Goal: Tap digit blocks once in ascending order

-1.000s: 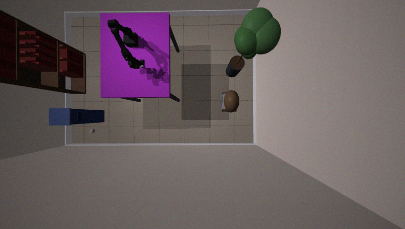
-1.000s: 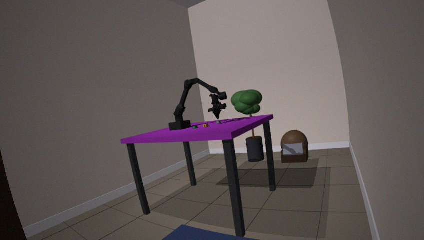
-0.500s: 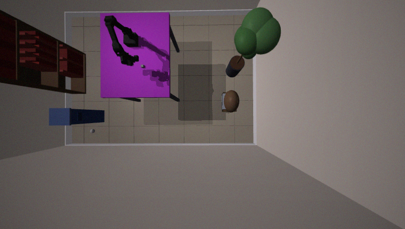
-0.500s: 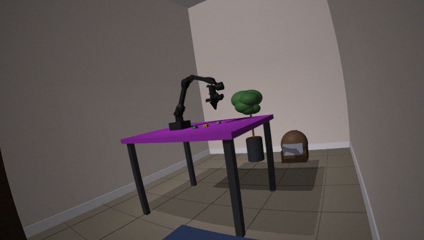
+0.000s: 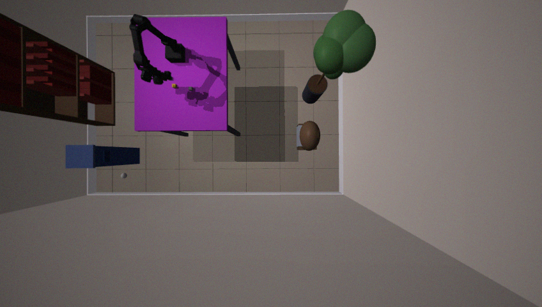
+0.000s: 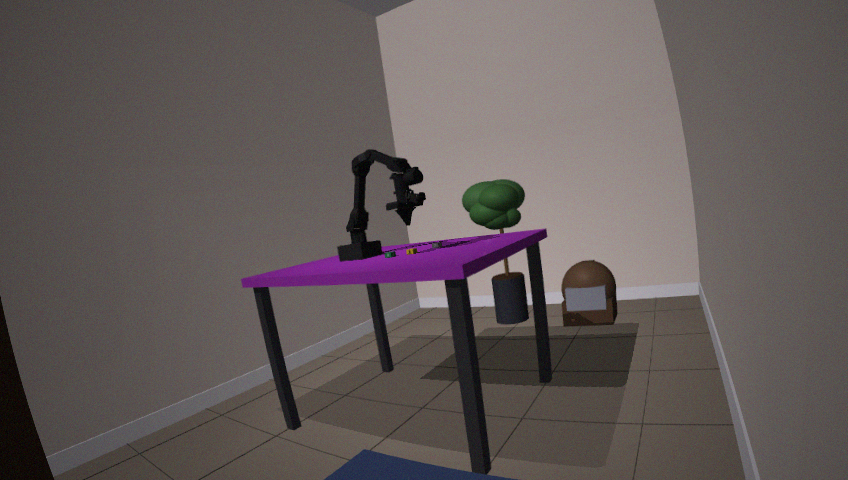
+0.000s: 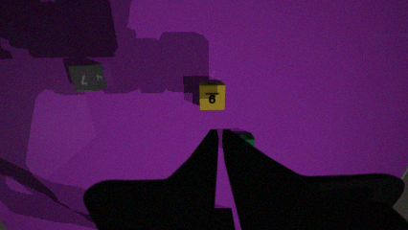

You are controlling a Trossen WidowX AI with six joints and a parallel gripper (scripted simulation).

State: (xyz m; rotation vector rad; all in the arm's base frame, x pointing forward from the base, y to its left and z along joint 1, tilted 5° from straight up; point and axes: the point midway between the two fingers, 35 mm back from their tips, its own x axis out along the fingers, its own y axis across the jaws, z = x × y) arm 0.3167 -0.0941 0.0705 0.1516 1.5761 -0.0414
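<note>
Now: the yellow block marked 6 110 mm below my gripper tip. From my gripper tip the other things lie so: grey block marked 7: 40 mm ahead, 150 mm to the left, 110 mm below; green block: 80 mm behind, 40 mm to the right, 110 mm below.
</note>
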